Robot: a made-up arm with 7 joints.
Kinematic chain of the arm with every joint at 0, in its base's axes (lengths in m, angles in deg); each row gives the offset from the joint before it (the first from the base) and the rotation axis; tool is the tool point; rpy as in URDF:
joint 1: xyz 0 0 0.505 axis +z
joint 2: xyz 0 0 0 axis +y
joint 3: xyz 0 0 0.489 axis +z
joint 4: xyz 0.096 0 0 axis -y
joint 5: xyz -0.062 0 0.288 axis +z
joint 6: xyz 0 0 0 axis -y
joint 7: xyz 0.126 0 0 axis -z
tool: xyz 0 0 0 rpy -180 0 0
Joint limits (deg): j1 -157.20..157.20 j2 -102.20..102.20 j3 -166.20..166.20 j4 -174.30..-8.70 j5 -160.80..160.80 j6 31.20..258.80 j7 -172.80..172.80
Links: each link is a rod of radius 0.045 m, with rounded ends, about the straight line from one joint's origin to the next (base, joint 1, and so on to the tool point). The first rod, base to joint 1, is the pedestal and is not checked.
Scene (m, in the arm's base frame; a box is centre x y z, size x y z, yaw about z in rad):
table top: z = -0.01
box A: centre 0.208 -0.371 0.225 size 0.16 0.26 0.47 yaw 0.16
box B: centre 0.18 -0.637 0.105 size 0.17 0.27 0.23 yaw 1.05
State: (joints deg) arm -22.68 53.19 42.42 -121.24 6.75 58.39 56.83
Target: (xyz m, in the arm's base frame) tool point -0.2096 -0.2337 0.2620
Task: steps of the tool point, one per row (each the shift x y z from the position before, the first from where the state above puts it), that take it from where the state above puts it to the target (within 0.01 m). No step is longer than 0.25 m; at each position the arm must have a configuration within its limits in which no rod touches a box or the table.
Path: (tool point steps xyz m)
1: 0.0508 -0.1718 0.0057
2: -0.0090 -0.1904 0.0226
3: -0.0752 -0.1833 0.0398
4: -0.1362 -0.1502 0.0554
5: -0.1808 -0.0947 0.0683
6: -0.2014 -0.0256 0.0774
7: -0.0754 0.0556 -0.2089
8: -0.0533 0.1245 -0.1488
9: -0.0263 0.1514 -0.0711
10: 0.0016 0.1358 -0.0005

